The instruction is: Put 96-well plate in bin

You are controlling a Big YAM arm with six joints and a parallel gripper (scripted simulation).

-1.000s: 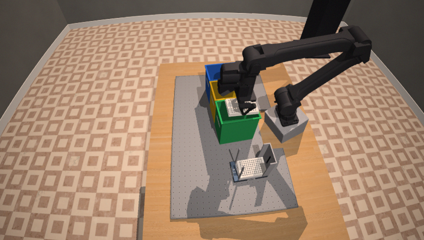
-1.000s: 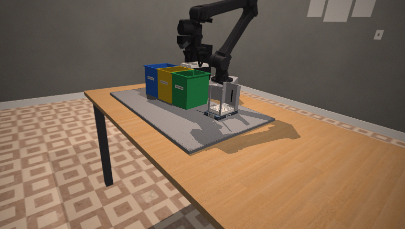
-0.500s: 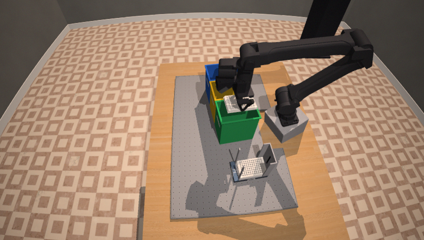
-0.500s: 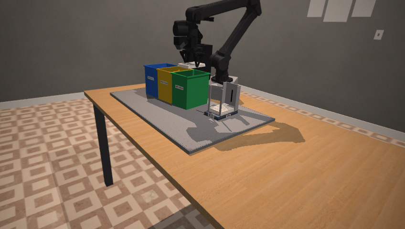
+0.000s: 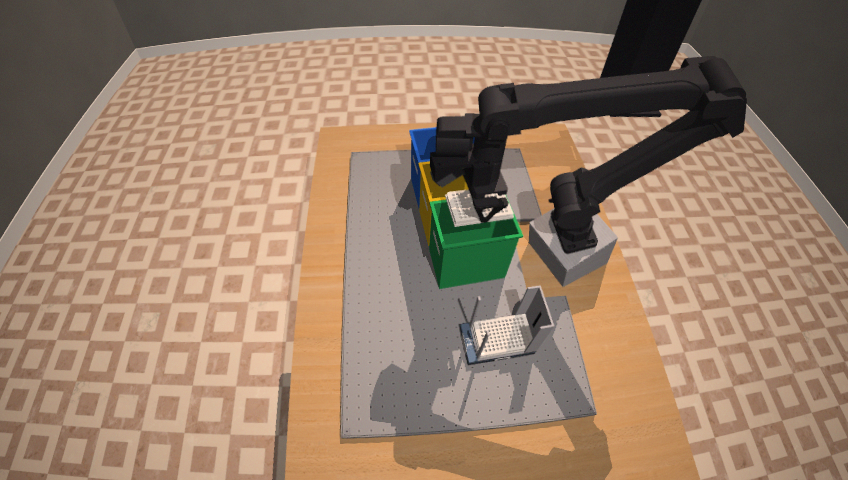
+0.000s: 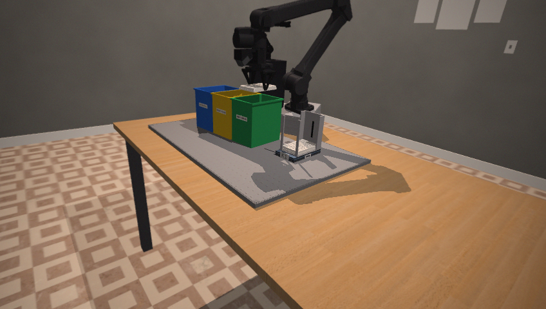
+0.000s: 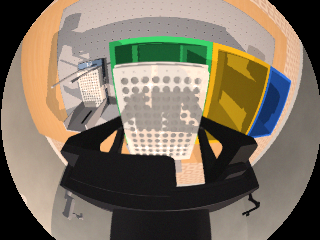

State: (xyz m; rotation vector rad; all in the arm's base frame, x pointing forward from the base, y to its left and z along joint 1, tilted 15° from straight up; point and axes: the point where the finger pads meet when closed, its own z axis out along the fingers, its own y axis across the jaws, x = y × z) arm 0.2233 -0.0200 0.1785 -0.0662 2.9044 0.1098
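Right now my hand is right at the white 96-well plate. The rest, counted from my hand: yellow bin: 140 mm below, 130 mm to the right, 10 mm ahead; then blue bin: 260 mm to the right, 140 mm below, 20 mm ahead; then green bin: 140 mm below.
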